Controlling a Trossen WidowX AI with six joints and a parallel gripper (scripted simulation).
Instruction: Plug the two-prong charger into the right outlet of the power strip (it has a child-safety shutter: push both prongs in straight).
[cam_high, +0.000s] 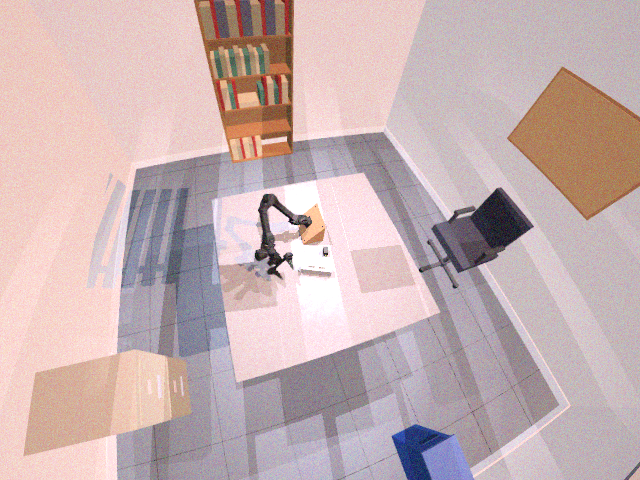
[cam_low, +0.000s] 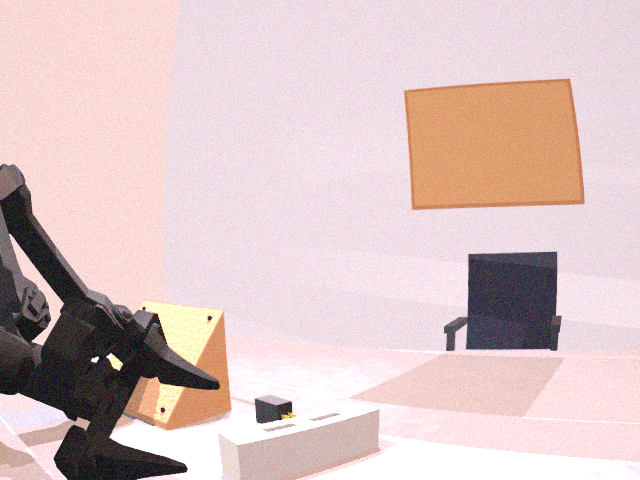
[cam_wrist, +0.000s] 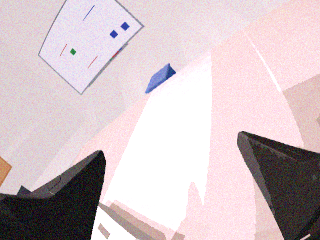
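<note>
My gripper tip is 120 mm past the black two-prong charger, 290 mm to the right of it and 100 mm above it.
</note>
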